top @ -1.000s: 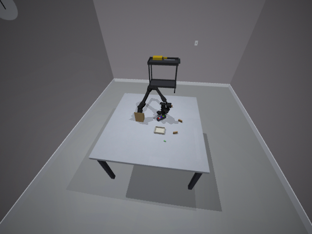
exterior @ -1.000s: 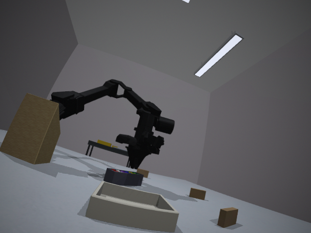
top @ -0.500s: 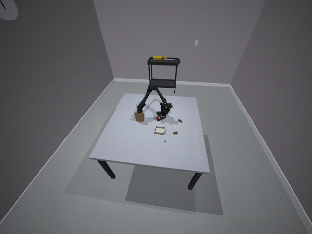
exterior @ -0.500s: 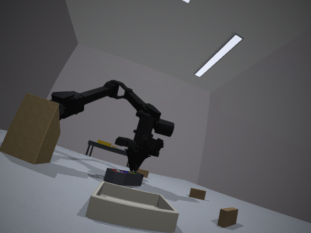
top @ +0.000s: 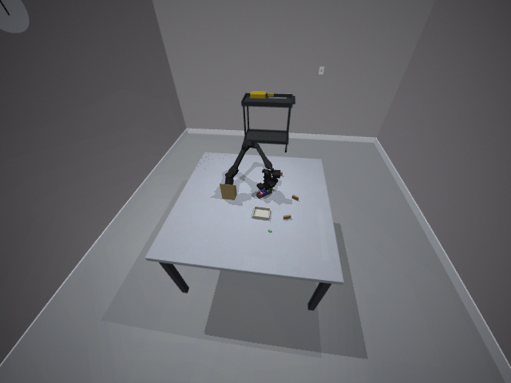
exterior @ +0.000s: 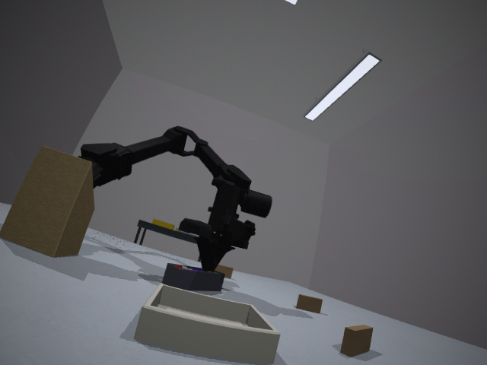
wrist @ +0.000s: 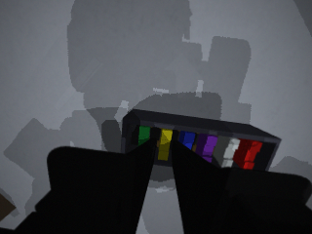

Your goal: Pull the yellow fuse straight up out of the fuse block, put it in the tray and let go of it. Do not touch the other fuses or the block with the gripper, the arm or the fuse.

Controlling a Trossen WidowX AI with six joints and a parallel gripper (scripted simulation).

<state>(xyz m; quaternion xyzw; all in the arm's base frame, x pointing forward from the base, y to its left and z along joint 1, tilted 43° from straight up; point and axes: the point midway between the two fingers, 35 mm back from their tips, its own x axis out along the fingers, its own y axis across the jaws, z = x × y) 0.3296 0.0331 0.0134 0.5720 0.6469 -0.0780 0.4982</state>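
My gripper tip is now 50 mm past the tray, 240 mm to the left of it and 30 mm above it. Round my gripper tip: yellow fuse: 10 mm below.
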